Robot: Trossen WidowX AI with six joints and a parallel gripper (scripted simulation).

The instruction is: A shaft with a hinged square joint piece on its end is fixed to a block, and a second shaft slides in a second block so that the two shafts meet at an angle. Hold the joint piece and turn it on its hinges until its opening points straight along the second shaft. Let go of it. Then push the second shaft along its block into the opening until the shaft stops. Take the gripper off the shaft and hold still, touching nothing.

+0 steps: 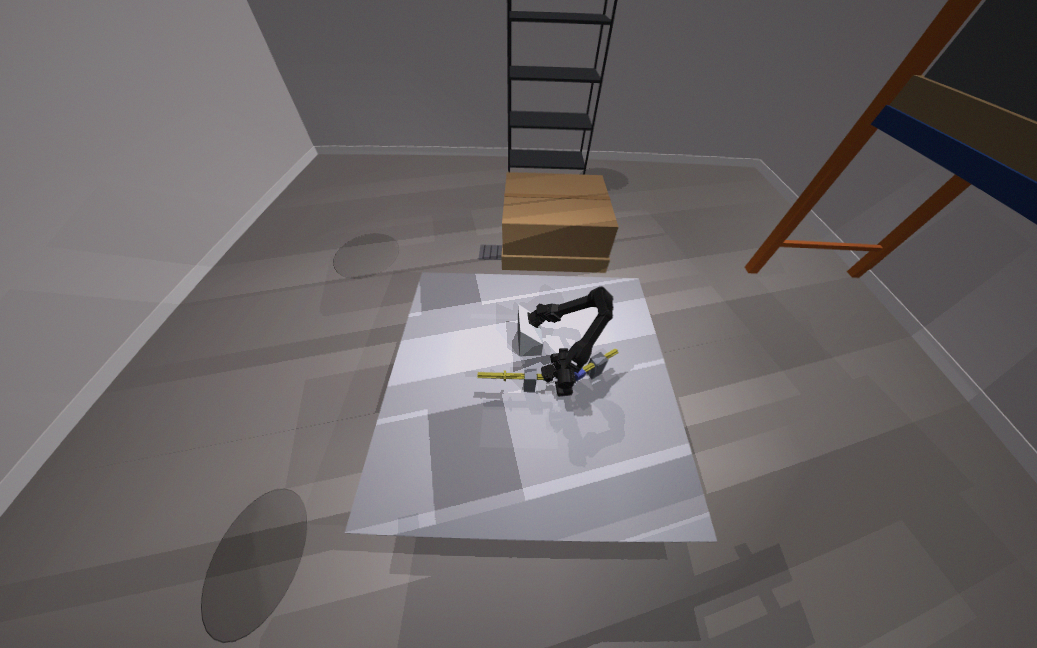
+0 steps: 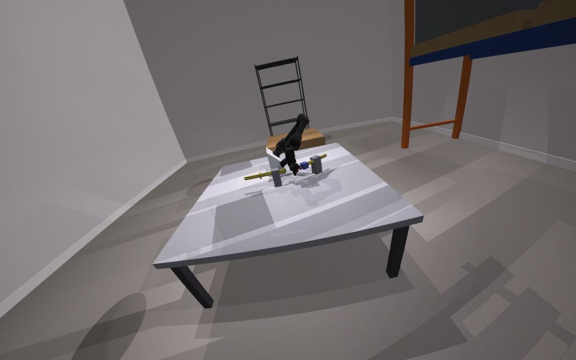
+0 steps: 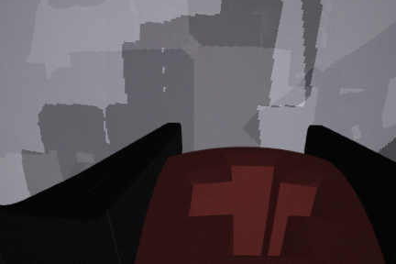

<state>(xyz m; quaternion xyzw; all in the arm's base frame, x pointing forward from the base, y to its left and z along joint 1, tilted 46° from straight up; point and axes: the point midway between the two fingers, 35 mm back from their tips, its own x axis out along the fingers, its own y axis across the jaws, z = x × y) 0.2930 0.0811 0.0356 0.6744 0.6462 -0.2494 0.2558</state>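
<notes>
Right now my gripper tip is 4 cm below the red joint piece and 2 cm to the right of it.
</notes>
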